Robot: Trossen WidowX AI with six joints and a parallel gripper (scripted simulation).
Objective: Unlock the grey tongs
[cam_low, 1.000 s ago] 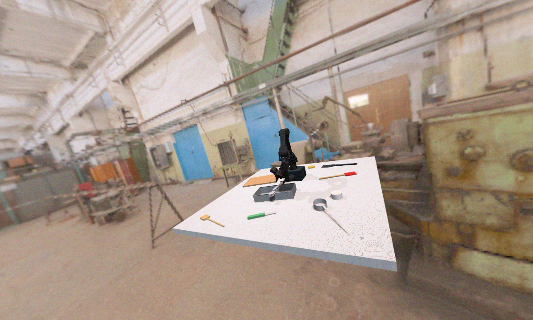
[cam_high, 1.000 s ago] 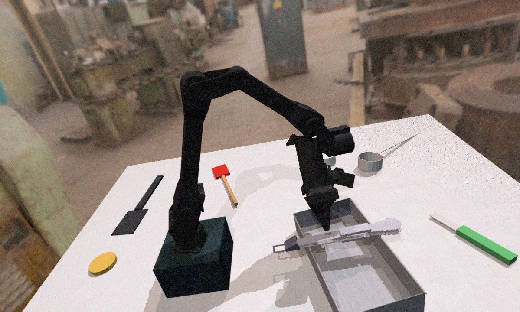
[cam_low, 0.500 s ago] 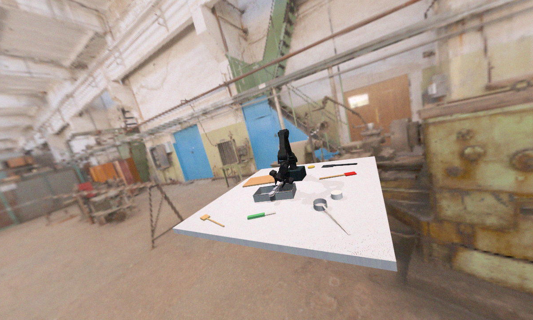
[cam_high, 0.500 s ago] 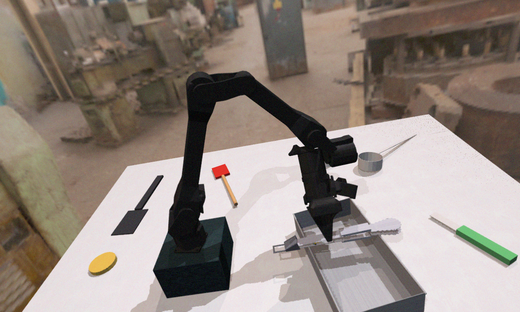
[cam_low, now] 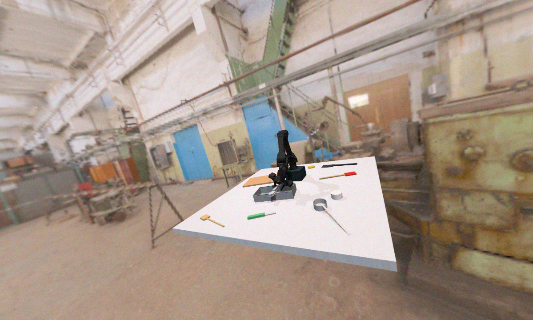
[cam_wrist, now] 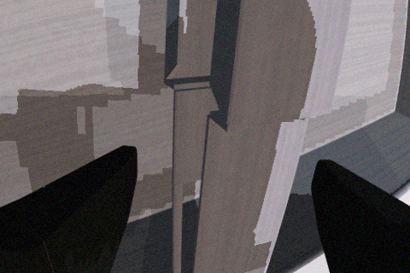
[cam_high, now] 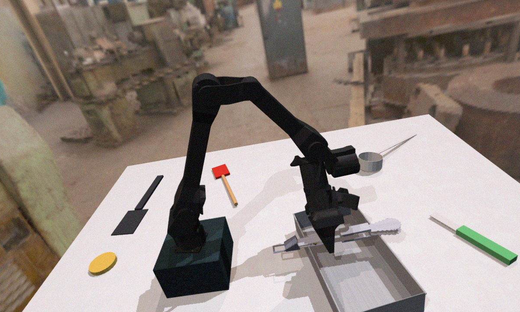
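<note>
Now: the grey roasting tin 4 cm ahead of my gripper tip and 1 cm below it. Also, from my gripper tip: red-headed spatula: 37 cm behind, 36 cm to the left, 4 cm below; then white puck: 45 cm to the left, 2 cm below, 1 cm behind; then wooden board: 40 cm to the right, 25 cm behind, 3 cm below.
</note>
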